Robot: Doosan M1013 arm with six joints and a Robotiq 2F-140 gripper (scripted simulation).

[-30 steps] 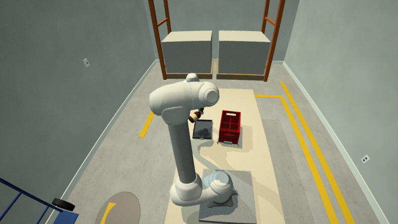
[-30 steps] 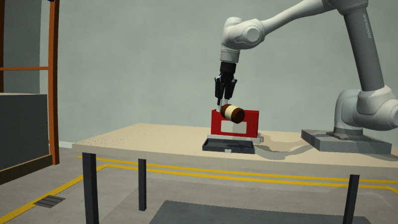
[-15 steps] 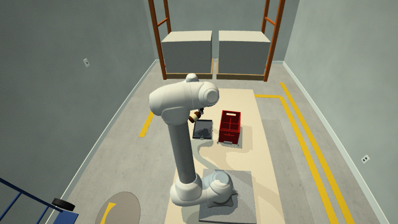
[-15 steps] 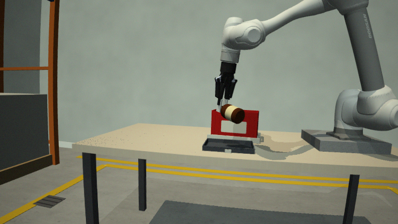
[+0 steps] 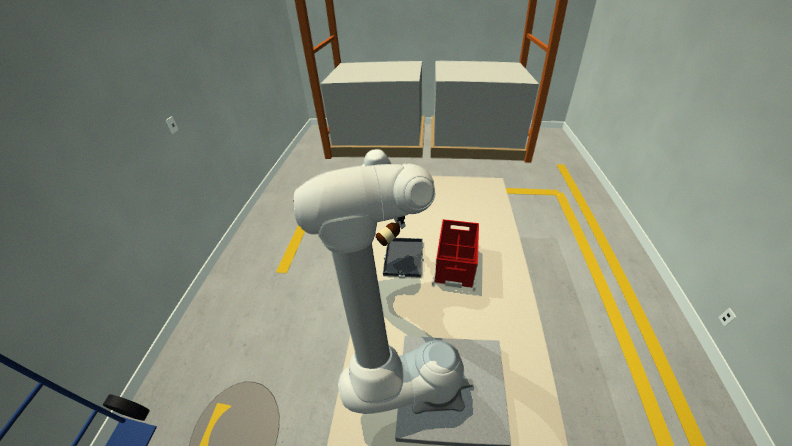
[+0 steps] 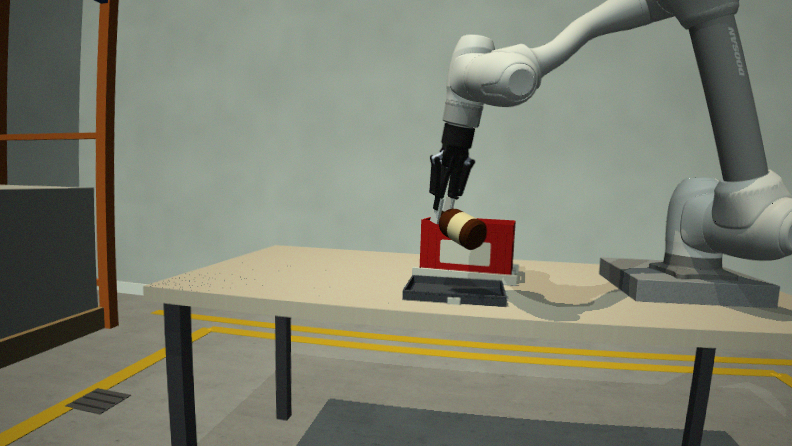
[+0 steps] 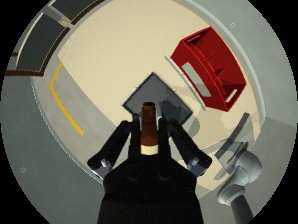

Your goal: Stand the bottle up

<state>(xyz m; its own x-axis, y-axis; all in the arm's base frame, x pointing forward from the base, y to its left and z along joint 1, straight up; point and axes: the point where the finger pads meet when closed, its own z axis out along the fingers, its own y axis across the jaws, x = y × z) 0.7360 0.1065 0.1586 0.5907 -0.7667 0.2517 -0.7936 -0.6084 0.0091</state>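
My hand is 40 mm to the right of the bottle, 30 mm past it and 30 mm above it. From my hand the other things lie so: tray (210 mm below, 40 mm behind, 10 mm to the right); then red crate (280 mm to the right, 140 mm below, 100 mm behind).
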